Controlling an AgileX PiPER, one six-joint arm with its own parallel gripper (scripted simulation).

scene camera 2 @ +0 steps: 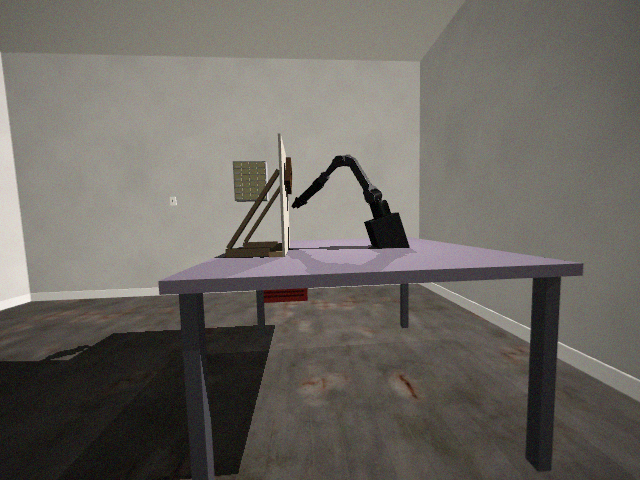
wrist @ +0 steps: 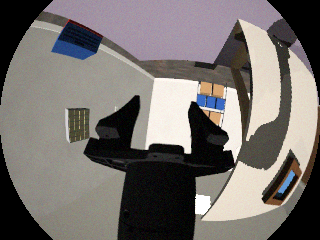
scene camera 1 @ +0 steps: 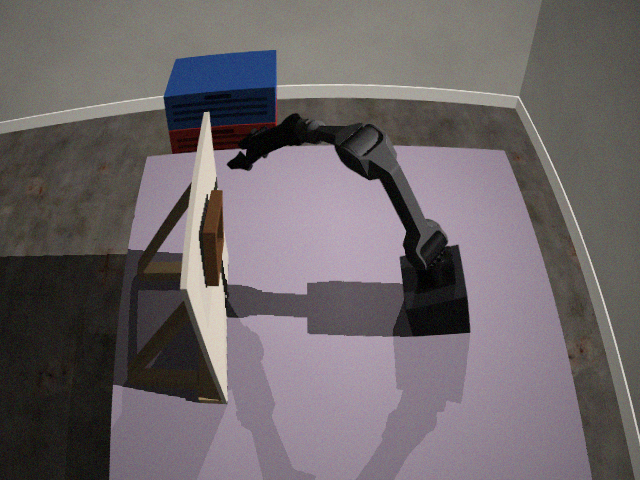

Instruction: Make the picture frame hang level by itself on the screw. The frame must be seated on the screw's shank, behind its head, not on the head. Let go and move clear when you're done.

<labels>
The same spot on a cream board: point(scene camera 2: 282, 156) is point(scene camera 1: 196, 283).
</labels>
